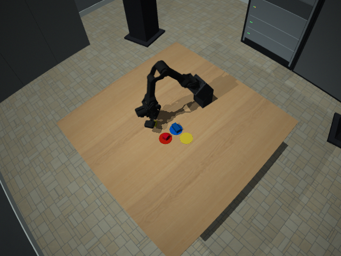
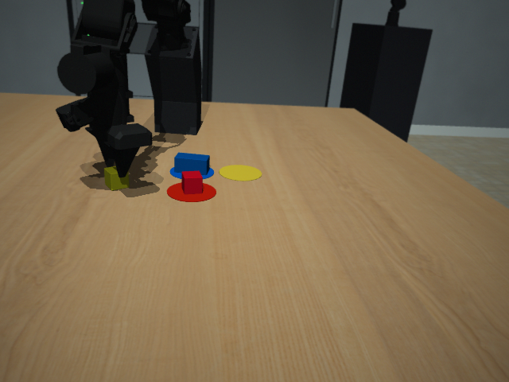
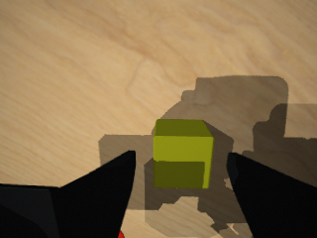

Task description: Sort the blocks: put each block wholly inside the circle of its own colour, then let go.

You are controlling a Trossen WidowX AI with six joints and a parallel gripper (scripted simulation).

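The yellow block lies 50 mm below my hand. Also, from my hand: red block (130 mm to the left, 50 mm below, 50 mm ahead); red circle (130 mm to the left, 60 mm below, 50 mm ahead); blue block (150 mm to the left, 50 mm below, 50 mm behind).
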